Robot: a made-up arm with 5 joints.
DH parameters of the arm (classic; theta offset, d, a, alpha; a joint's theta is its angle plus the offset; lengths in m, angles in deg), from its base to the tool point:
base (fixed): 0 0.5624 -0.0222 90
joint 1: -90 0.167 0.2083 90
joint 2: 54.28 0 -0.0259 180
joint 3: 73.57 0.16 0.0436 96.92
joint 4: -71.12 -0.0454 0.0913 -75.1
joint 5: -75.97 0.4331 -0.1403 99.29
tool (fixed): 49.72 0.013 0 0
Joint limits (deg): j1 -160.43..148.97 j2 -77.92..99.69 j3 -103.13..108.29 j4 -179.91..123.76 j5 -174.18..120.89
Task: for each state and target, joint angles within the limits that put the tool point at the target. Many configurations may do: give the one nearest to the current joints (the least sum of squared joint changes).
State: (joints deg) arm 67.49 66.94 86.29 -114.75 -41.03
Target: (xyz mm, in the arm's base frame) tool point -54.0 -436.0 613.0
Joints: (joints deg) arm 37.73 61.19 100.68 -163.49 -31.21
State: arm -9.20 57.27 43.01 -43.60 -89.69
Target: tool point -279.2 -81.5 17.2
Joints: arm -4.49 56.85 43.34 -41.96 -89.33
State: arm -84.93 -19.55 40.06 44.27 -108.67
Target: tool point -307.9 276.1 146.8
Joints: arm -93.88 -28.94 45.48 46.84 -109.57
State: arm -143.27 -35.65 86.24 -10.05 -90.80
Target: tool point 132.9 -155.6 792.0
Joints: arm -99.93 -52.30 101.54 -49.71 -91.98
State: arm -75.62 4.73 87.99 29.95 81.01
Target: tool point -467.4 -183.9 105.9
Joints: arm -106.72 1.22 76.97 76.90 63.45
